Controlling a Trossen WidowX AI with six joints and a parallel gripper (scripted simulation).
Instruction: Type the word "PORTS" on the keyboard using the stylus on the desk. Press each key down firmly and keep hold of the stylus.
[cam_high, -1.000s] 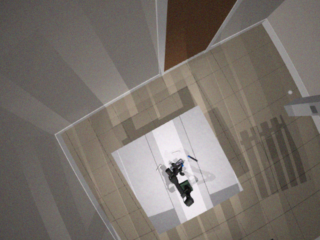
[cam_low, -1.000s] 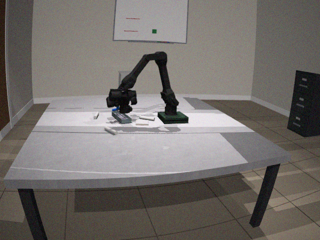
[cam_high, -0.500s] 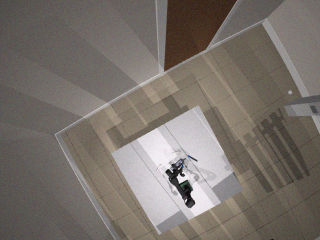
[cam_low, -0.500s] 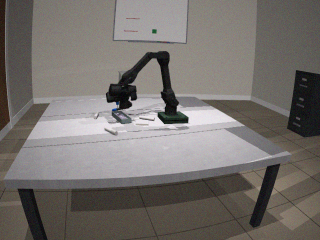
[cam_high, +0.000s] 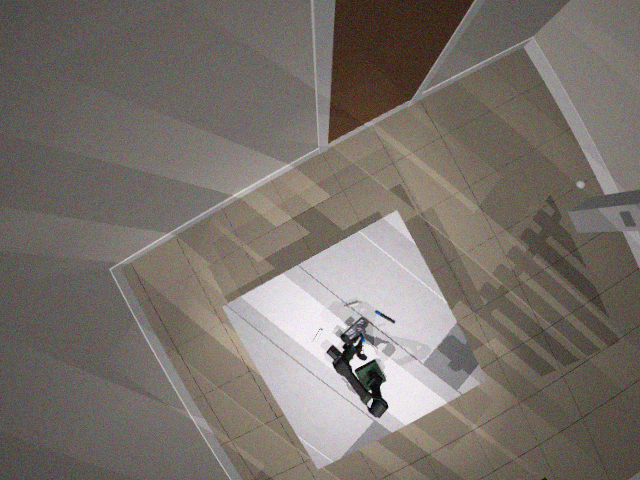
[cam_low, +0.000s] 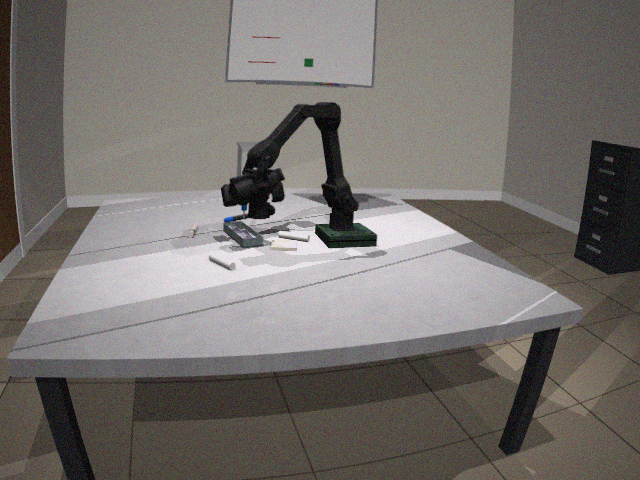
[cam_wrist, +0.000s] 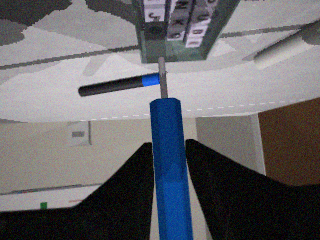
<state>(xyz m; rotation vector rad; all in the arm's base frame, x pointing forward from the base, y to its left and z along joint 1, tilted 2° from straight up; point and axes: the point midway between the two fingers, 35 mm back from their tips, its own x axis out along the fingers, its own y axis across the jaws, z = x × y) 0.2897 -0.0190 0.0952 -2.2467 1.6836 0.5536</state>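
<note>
My gripper tip is now 12 cm to the right of the cream box, 11 cm past it and 10 cm above it. The rest, counted from my gripper tip: black pen 17 cm to the right, 10 cm below, 2 cm ahead; then blue stylus 1 cm below.
</note>
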